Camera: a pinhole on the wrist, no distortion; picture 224 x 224 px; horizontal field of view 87.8 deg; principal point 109.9 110.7 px. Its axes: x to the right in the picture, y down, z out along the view. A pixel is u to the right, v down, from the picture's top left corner.
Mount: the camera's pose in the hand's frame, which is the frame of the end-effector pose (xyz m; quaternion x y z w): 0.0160 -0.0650 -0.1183 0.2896 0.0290 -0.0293 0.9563
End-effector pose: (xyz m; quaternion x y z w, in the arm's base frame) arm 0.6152 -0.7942 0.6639 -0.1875 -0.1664 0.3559 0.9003
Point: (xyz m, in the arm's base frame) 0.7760 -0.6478 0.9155
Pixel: 199.9 171.2
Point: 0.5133 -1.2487 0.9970
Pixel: 19.7 83.6
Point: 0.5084 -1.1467 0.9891
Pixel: 31.1 102.4
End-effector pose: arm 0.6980 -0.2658 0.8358 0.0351 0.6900 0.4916 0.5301
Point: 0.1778 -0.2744 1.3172
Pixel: behind the camera
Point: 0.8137 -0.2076 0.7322
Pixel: 122.0 167.5
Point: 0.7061 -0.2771 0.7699
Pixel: 124.3 201.8
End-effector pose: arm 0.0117 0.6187 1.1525 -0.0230 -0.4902 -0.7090 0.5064
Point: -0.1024 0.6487 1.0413
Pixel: 76.9 105.9
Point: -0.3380 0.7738 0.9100
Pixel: 85.6 67.1
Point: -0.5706 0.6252 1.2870
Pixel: 175.4 121.4
